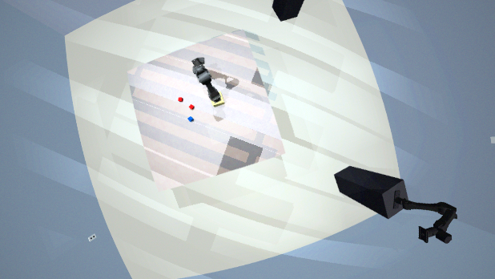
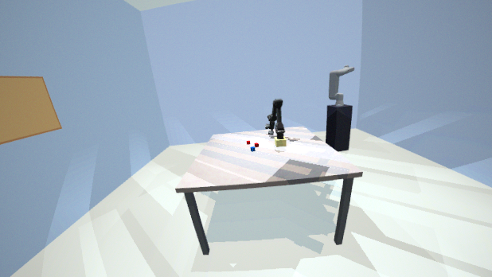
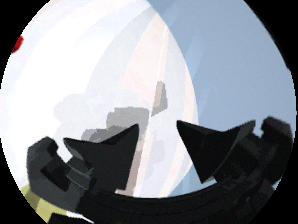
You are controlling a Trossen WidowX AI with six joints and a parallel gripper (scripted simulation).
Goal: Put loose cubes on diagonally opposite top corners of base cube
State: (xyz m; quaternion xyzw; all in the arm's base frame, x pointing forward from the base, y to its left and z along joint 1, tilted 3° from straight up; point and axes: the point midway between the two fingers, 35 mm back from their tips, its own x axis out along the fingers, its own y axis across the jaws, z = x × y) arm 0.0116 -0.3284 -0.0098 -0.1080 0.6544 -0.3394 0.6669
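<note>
The blue base cube is 29 cm ahead of my gripper tip, 40 cm to the left of it and 3 cm below it. From my gripper tip the other things lie so: red cube: 31 cm ahead, 19 cm to the left, 3 cm below.
</note>
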